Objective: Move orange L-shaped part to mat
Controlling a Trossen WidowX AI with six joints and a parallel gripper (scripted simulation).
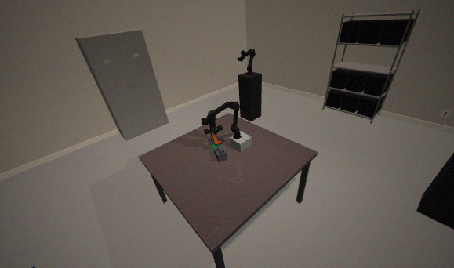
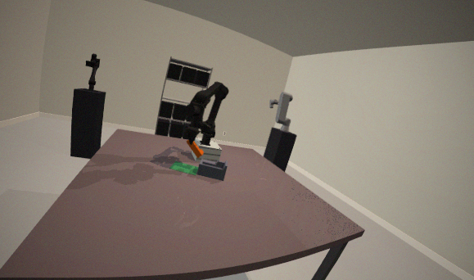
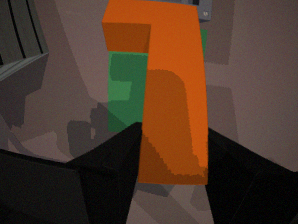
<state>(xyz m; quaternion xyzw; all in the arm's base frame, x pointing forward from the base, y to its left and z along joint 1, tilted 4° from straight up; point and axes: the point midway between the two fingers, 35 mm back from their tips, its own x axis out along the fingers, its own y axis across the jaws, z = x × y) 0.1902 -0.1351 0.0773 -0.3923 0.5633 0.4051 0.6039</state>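
Now: the green mat 10 mm behind my gripper tip, 10 mm to the right of it and 170 mm below it. From my gripper tip the other things lie so: orange L-shaped part 40 mm to the left, 30 mm below.
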